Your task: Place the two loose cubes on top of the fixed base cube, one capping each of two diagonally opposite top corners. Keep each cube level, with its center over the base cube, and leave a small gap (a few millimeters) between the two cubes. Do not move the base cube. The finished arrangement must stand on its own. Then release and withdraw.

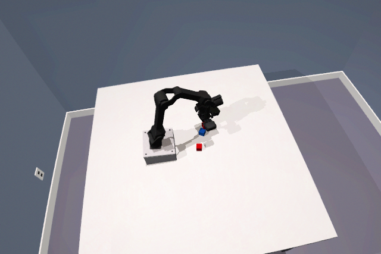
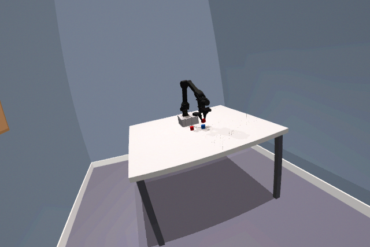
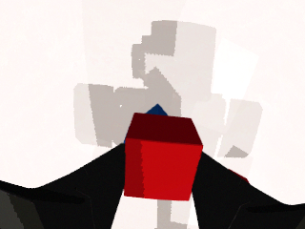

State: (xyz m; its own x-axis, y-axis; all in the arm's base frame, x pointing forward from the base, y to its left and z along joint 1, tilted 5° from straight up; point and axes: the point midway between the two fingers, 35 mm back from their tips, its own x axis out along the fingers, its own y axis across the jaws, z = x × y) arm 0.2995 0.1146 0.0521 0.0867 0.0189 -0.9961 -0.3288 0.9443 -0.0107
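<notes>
The blue base cube lies 7 cm below my gripper tip, 2 cm behind it and 1 cm to the right of it.
</notes>
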